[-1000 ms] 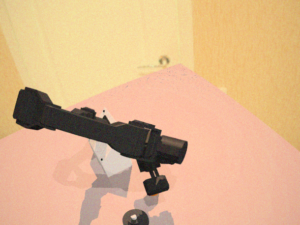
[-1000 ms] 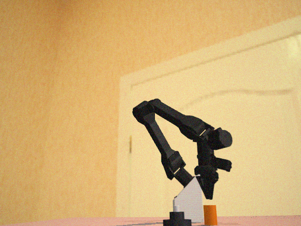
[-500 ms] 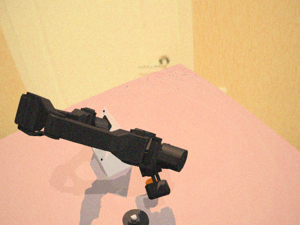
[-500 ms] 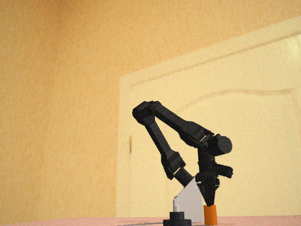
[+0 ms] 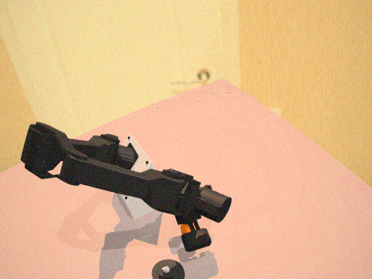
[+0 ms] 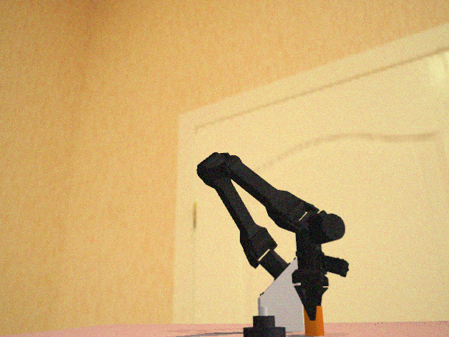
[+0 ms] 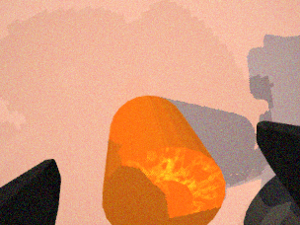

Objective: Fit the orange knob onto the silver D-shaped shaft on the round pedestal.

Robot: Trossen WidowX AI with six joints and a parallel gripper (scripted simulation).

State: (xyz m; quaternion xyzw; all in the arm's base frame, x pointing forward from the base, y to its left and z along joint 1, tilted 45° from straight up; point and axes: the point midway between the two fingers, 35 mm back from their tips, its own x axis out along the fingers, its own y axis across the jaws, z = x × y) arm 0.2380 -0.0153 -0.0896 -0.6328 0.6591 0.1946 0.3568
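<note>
Now: the orange knob 10 mm above my gripper tip. Round my gripper tip: round pedestal (80 mm ahead, 110 mm to the right).
</note>
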